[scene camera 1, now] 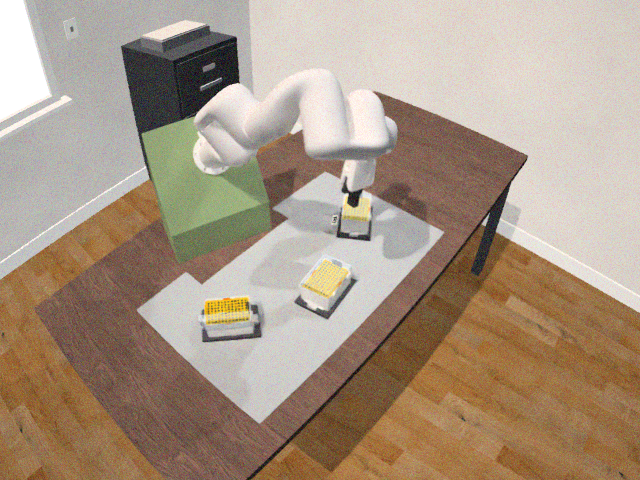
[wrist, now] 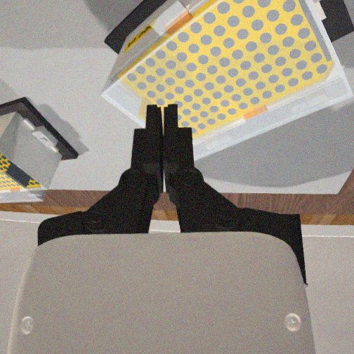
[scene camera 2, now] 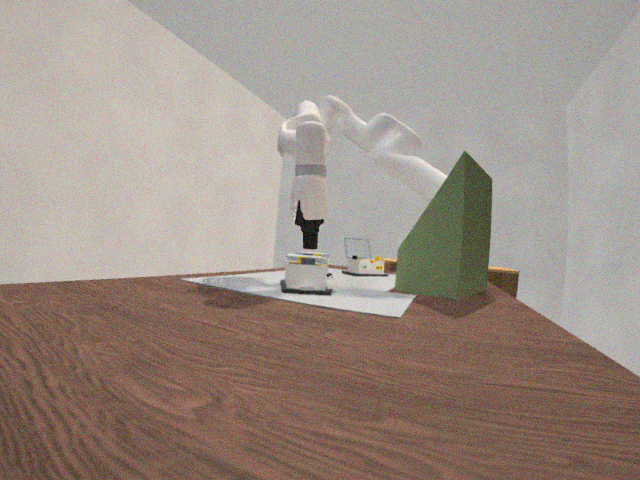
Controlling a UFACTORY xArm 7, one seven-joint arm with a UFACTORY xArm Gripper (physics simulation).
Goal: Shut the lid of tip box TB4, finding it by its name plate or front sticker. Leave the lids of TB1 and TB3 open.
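Places are measured from the arm's base along level axes (x ahead, y left, z up), in centimetres.
Where they show: gripper, fingertip midpoint: (scene camera 1: 352, 205) (scene camera 2: 310, 248); arm's base at its link origin: (scene camera 2: 453, 199).
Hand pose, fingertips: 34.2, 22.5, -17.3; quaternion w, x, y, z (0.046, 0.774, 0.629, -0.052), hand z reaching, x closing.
Each offset is from my fingertips to the top centre of the thing, as dx, dy, dz. "spot": to the spot under its first point. Level surfaces: height alone.
My gripper (scene camera 1: 353, 203) (scene camera 2: 310, 247) (wrist: 163, 122) is shut and empty, pointing down with its tips at or just above the top of the far tip box {-1.4, +2.6, -1.7} (scene camera 1: 356, 212) (scene camera 2: 306, 273) (wrist: 240, 60). Contact is unclear. That box's clear lid appears down over its yellow rack. Its name plate {spot: -6.0, -0.3, -9.2} (scene camera 1: 334, 220) is too small to read. The middle tip box {+8.3, -25.7, -1.7} (scene camera 1: 325, 279) (wrist: 40, 145) has a whitish top; its lid state is unclear. The left tip box {spot: +3.0, -54.5, +5.2} (scene camera 1: 228, 313) shows a brighter yellow rack. In scene camera 2, a distant tip box {-4.3, -49.4, -2.8} (scene camera 2: 362, 266) has its lid {spot: +2.2, -55.8, +4.6} (scene camera 2: 357, 239) upright. Their names are unreadable.
The boxes stand on a pale mat {dz -9.4} (scene camera 1: 248, 379) (scene camera 2: 377, 305) on the brown table {dz -9.7} (scene camera 1: 116, 377) (scene camera 2: 310, 392). The arm is mounted on a green block (scene camera 1: 206, 206) (scene camera 2: 447, 242) at the table's side. A dark cabinet (scene camera 1: 155, 85) stands behind it.
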